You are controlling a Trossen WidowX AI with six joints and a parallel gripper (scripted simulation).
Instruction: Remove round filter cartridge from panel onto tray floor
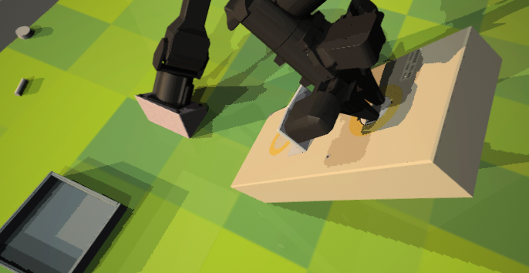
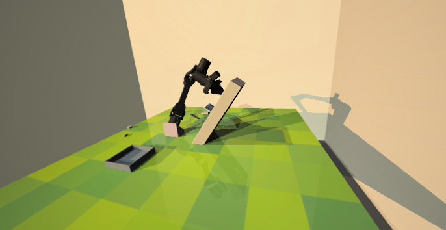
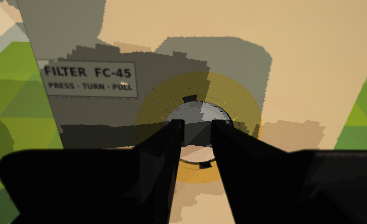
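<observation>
Right now the round filter cartridge is 10 mm below my gripper tip and 10 mm ahead of it. Round my gripper tip: grey flap (100 mm below, 90 mm behind, 10 mm to the left); then tan service panel (80 mm below, 40 mm behind); then dark grey tray (440 mm behind, 260 mm below, 250 mm to the right).
</observation>
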